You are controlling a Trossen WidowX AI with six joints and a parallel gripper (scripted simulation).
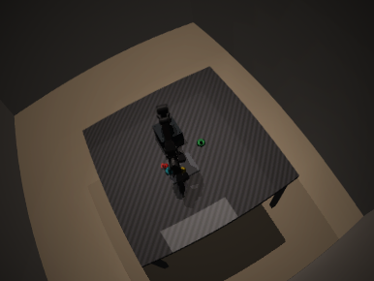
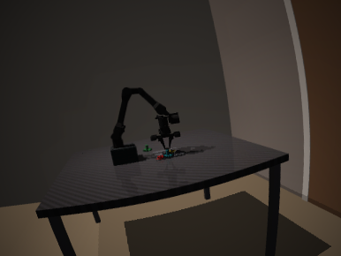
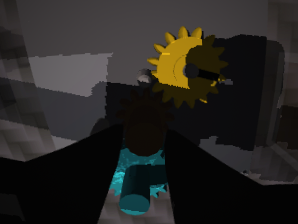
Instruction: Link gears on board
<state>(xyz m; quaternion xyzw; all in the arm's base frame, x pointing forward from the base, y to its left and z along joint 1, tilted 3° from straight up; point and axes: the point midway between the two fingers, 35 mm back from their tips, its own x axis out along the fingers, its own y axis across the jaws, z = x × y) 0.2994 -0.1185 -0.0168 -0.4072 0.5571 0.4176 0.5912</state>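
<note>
The brown gear lies 2 cm below my gripper tip. The rest, counted from my gripper tip: teal gear (2 cm behind, 5 cm to the right, 2 cm below); then yellow gear (3 cm ahead, 3 cm to the left, 2 cm below); then red gear (7 cm behind, 5 cm to the right, 2 cm below).
</note>
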